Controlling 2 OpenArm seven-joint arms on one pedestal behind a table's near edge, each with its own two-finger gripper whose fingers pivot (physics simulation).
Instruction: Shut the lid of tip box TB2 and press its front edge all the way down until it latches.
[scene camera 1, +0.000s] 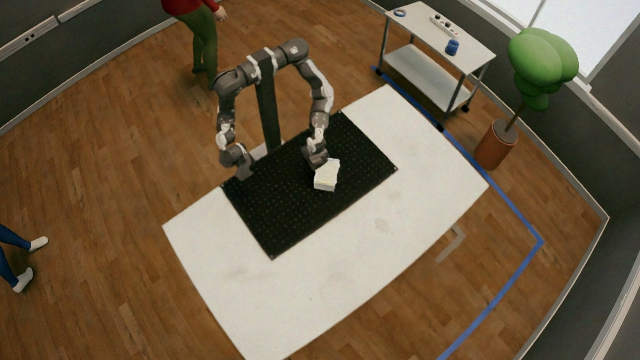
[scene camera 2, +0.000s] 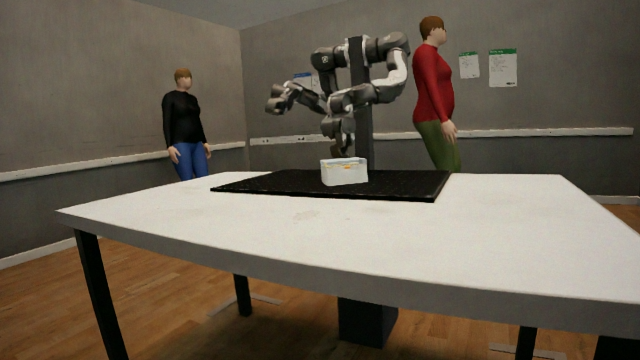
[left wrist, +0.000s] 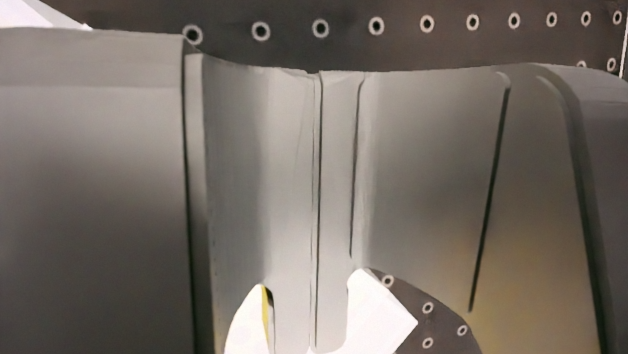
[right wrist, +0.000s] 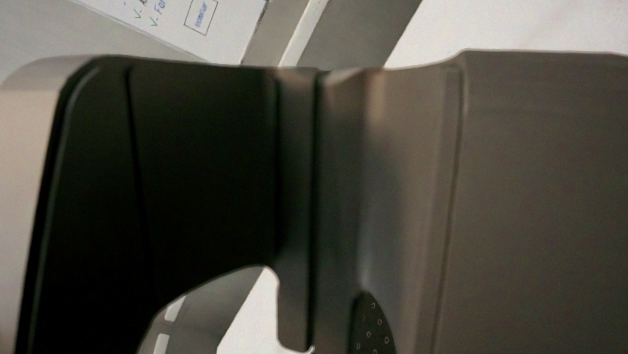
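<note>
Tip box TB2 (scene camera 1: 326, 176) (scene camera 2: 344, 172) is a small whitish translucent box on the black perforated mat. A pale yellow layer shows at its top, and a small orange mark on its side in scene camera 2. Its lid looks low over the box; whether the front edge is latched cannot be told. My left gripper (scene camera 1: 322, 164) (scene camera 2: 341, 152) (left wrist: 316, 345) is shut and empty, fingertips pointing down at or just above the box's top by the pedestal side; contact is unclear. White parts of the box show below its fingers. My right gripper (scene camera 1: 244, 175) (scene camera 2: 273, 106) (right wrist: 310, 345) is shut and empty, raised away from the box.
The black mat (scene camera 1: 280, 220) (scene camera 2: 400, 192) lies on the white table (scene camera 1: 350, 295) (scene camera 2: 280, 240). The dark pedestal (scene camera 1: 268, 105) (scene camera 2: 363, 130) stands behind the box. A cart (scene camera 1: 425, 80) stands beyond the table, beside a potted plant (scene camera 1: 495, 147). Two people stand away from the table.
</note>
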